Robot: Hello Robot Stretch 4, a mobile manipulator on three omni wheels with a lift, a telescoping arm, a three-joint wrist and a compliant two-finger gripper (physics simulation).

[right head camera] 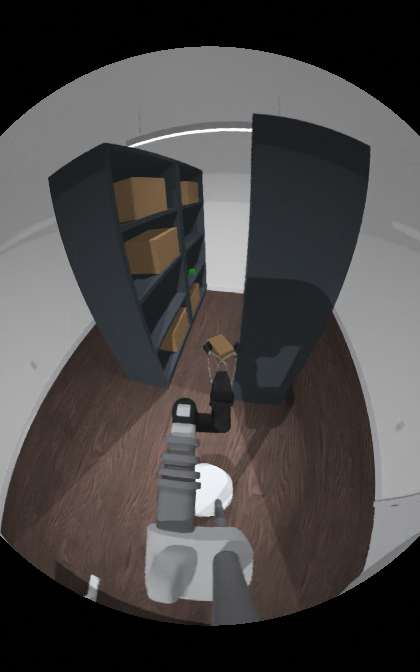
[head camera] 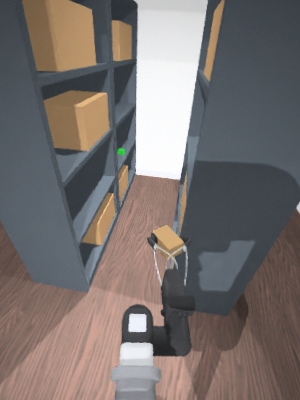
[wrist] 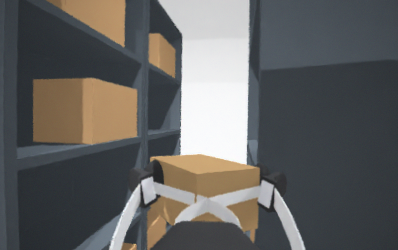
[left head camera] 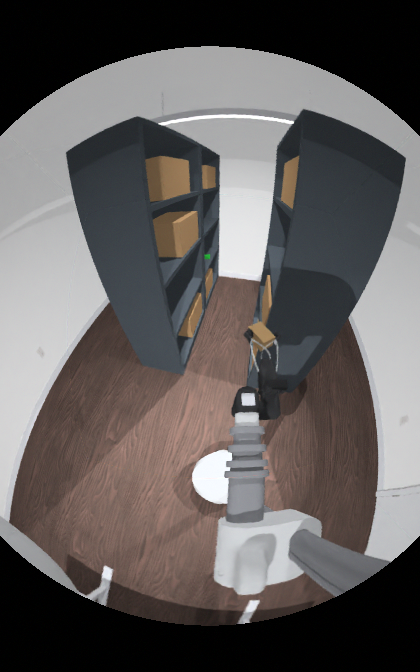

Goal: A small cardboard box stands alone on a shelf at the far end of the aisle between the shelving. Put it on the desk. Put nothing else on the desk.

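Frame: origin at the robot's base, x ahead, y left, z up, level; centimetres.
Where they show: gripper, between the fingertips: (head camera: 168, 235).
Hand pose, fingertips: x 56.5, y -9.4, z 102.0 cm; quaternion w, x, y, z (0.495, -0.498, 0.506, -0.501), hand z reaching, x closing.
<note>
Things, the pixels of their top centre, and the offset from my fingertips.
- small cardboard box, centre of its top: (wrist: 199, 160) (head camera: 167, 236) dx -2.2, dy +0.8, dz +2.0 cm
- small green block, centre of its top: (head camera: 120, 149) dx +172.5, dy +35.8, dz -46.9 cm
A small cardboard box (head camera: 168, 240) (left head camera: 262, 333) (right head camera: 220, 346) (wrist: 220, 187) sits between the two fingertips of my gripper (head camera: 169, 243) (left head camera: 262, 336) (right head camera: 221, 348) (wrist: 206, 176). The gripper is shut on it, one dark pad at each side. The box is turned so that one corner edge faces the wrist camera. It is held in the air in front of the arm, at the near end of the aisle and close to the end panel of the right shelving. The desk does not show as such in these views.
The left shelving (head camera: 25, 165) (left head camera: 107, 240) (right head camera: 85, 260) holds several larger cardboard boxes and a small green block (head camera: 121, 152) (left head camera: 207, 256) (right head camera: 192, 271). The right shelving (head camera: 250, 125) (left head camera: 340, 225) (right head camera: 295, 225) (wrist: 330, 150) stands close to the gripper. A white wall (head camera: 167, 100) (wrist: 215, 100) closes the aisle.
</note>
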